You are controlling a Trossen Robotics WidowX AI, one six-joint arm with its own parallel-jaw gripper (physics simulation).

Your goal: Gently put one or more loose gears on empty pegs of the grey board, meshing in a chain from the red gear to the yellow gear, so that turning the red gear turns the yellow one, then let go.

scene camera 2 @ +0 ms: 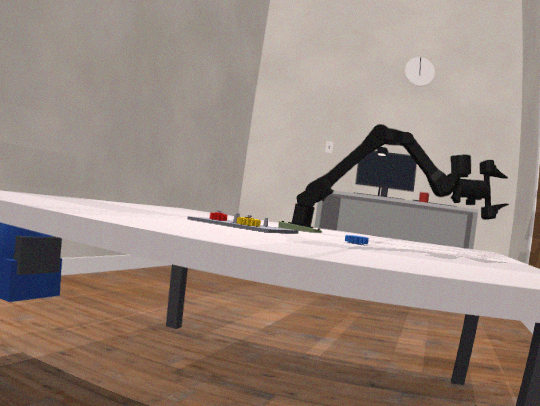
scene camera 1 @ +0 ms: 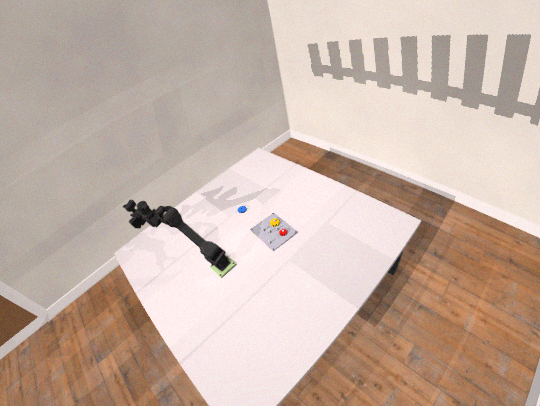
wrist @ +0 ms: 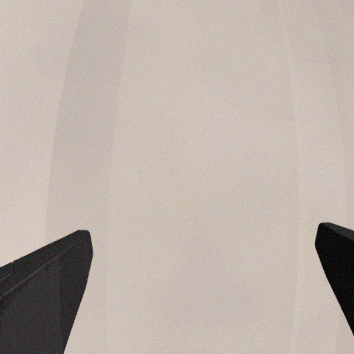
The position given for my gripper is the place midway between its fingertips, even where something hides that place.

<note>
My gripper [scene camera 2: 507,191] is open and holds nothing. I also see a grey board [scene camera 1: 276,240].
My gripper also shows in the wrist view [wrist: 207,240].
</note>
